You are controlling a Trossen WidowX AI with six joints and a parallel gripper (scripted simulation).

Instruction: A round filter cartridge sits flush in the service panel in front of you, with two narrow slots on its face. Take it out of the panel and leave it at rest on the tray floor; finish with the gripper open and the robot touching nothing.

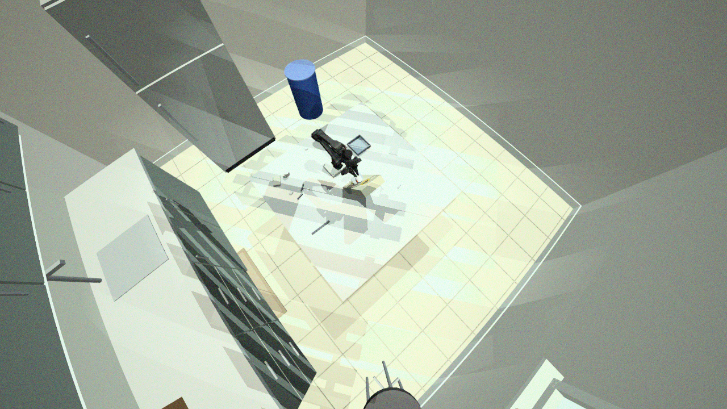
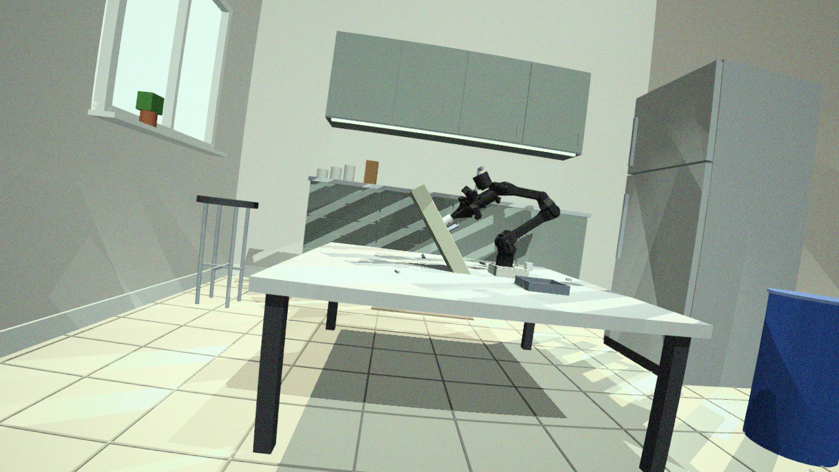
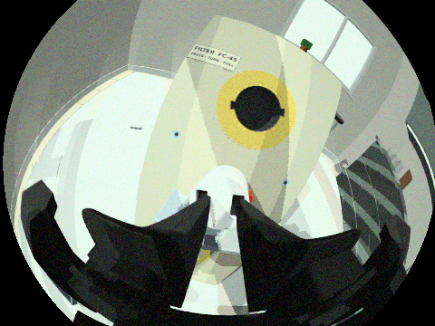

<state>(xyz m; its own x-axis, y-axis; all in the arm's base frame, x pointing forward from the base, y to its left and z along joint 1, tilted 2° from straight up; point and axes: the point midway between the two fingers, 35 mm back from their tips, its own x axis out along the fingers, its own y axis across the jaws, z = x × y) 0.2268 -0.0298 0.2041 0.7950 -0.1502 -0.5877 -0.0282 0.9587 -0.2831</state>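
Right now the round grey filter cartridge is 2 cm below my gripper tip, 1 cm to the right of it and 1 cm ahead of it. Round my gripper tip: tray 33 cm to the left, 27 cm behind, 22 cm below; then service panel 5 cm below, 5 cm ahead, 1 cm to the right.
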